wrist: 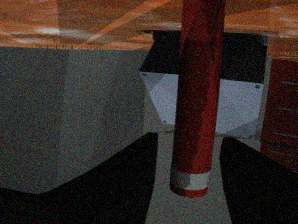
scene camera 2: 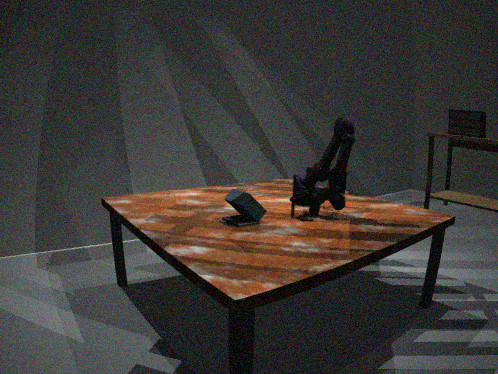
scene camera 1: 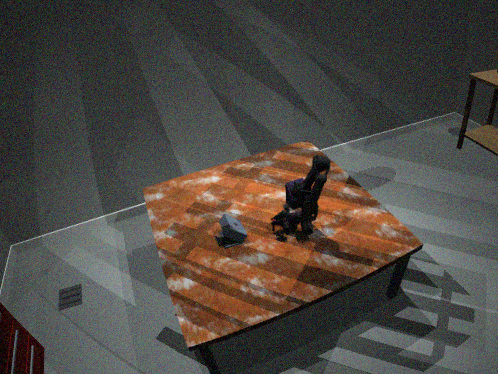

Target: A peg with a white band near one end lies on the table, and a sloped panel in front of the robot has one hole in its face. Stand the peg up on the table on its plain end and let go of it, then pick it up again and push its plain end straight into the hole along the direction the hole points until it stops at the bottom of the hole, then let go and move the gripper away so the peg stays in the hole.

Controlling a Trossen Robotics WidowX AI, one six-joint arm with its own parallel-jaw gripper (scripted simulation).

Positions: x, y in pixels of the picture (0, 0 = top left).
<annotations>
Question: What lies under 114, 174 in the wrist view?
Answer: The gripper.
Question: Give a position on a sloped panel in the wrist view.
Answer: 243, 65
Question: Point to a sloped panel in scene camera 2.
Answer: At 243, 203
</annotations>
